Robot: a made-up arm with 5 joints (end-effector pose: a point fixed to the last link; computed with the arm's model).
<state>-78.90 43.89 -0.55 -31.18 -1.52</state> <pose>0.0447 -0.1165 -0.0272 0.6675 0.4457 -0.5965 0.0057</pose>
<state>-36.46 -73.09 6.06 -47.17 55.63</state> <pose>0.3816 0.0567 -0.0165 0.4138 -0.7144 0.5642 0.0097</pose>
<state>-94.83 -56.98 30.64 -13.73 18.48</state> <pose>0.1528 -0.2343 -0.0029 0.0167 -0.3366 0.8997 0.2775</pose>
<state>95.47 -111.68 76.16 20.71 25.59</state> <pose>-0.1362 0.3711 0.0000 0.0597 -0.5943 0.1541 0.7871</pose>
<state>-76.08 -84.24 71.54 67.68 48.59</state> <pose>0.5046 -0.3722 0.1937 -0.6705 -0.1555 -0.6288 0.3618</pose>
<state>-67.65 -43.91 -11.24 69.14 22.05</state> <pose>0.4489 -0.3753 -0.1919 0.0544 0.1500 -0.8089 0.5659</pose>
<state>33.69 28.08 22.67 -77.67 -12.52</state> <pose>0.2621 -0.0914 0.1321 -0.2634 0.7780 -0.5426 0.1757</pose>
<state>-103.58 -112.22 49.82 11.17 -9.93</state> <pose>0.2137 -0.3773 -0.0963 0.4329 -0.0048 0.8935 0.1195</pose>
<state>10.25 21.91 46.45 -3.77 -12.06</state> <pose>0.3762 -0.1839 -0.0222 0.4673 0.4140 -0.7466 0.2298</pose>
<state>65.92 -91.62 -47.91 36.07 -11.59</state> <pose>0.1981 0.1356 -0.3980 -0.6219 0.0600 -0.2223 0.7485</pose>
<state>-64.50 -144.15 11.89 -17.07 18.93</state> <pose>0.2790 -0.1239 -0.2316 0.7572 -0.2756 0.5567 0.2020</pose>
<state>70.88 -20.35 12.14 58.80 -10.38</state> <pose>0.3607 0.5001 0.0207 0.2571 0.2863 -0.0629 0.9208</pose>
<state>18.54 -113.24 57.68 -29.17 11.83</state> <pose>0.2943 0.2666 -0.1012 -0.3357 -0.2909 -0.7458 0.4966</pose>
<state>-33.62 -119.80 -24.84 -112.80 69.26</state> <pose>0.5136 0.2138 -0.3518 0.2273 -0.4959 0.2668 0.7945</pose>
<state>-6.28 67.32 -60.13 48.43 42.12</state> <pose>0.3748 0.0763 0.1629 0.5561 0.1253 0.0941 0.8162</pose>
